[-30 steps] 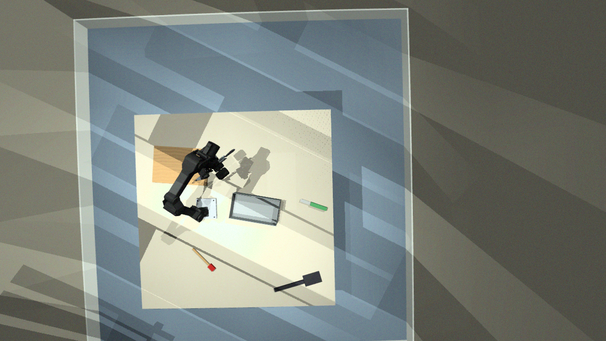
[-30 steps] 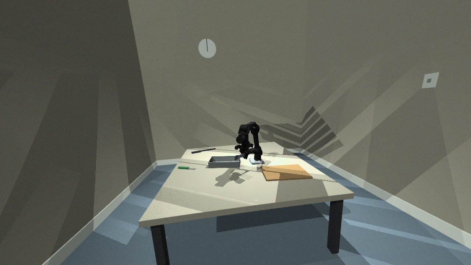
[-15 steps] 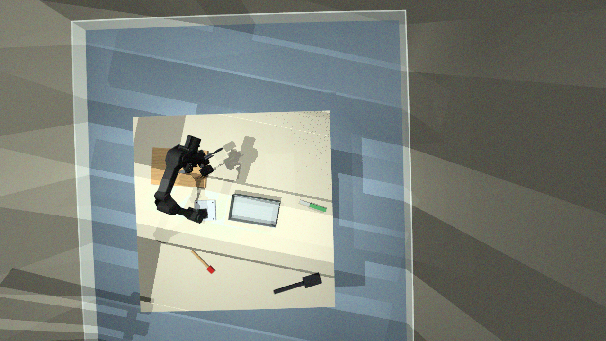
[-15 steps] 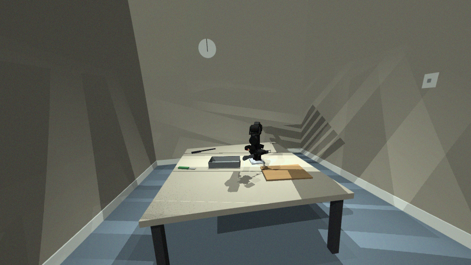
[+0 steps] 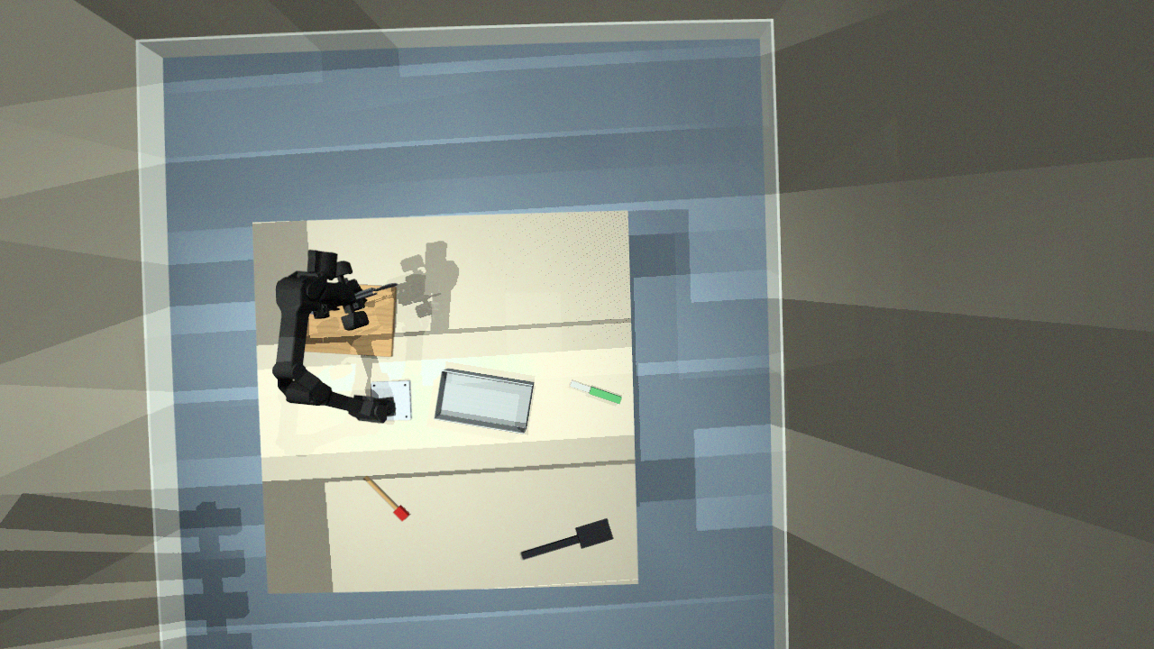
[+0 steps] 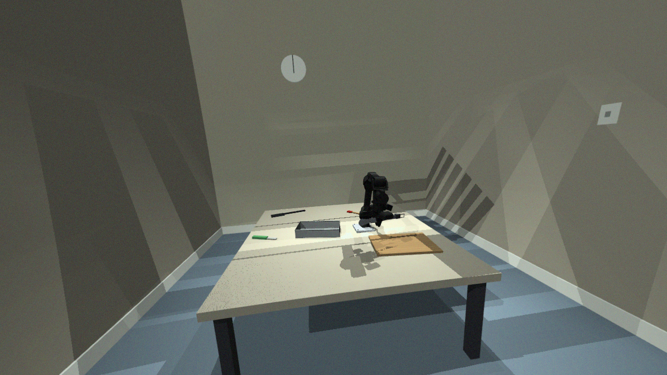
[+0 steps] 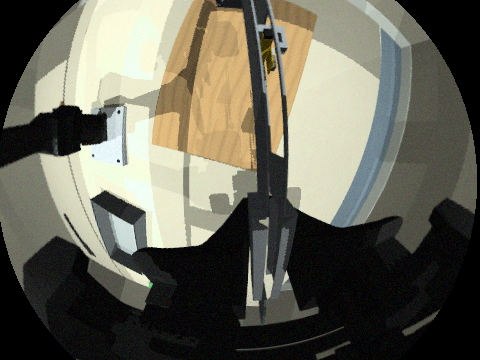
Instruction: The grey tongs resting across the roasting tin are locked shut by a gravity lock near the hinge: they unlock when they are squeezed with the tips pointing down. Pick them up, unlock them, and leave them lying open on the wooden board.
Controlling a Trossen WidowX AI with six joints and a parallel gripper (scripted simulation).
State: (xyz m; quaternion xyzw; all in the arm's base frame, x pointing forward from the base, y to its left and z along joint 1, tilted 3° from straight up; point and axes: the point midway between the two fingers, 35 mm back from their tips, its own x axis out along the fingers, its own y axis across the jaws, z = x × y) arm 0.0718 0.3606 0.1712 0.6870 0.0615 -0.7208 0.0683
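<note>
The wooden board lies 180 mm behind my gripper tip, 40 mm to the right of it and 150 mm below it. From my gripper tip the other things lie so: grey roasting tin: 280 mm ahead, 380 mm to the right, 130 mm below; then black spatula: 510 mm ahead, 900 mm to the right, 150 mm below; then red-headed wooden tool: 90 mm behind, 690 mm to the right, 150 mm below.
</note>
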